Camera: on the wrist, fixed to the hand. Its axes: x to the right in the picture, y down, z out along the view.
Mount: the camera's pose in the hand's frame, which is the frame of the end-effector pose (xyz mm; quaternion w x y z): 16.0 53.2 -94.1 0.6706 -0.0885 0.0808 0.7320
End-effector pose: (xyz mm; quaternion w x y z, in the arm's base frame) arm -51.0 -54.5 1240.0 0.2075 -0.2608 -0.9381 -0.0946
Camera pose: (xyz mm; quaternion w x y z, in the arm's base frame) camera -3.3 -29.2 1335.0 0.2611 -0.8723 -0.4131 -0.0156
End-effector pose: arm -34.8 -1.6 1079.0 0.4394 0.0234 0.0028 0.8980
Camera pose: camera -90.8 -20.2 987.0 0.3608 0.0937 0.0592 -0.9260
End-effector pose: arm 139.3 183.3 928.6 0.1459 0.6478 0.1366 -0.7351
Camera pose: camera 244.1 170.4 900.5 0.6823 0.5809 -0.3058 -0.3218
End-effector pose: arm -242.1 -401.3 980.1 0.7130 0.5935 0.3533 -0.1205
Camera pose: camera -233.1 -295.5 1005.9 0.5904 0.6033 -0.1293 0.5204
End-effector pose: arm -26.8 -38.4 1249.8 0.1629 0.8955 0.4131 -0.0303
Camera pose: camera 16.0 -29.1 1349.9 0.1773 0.8910 -0.3627 0.2078
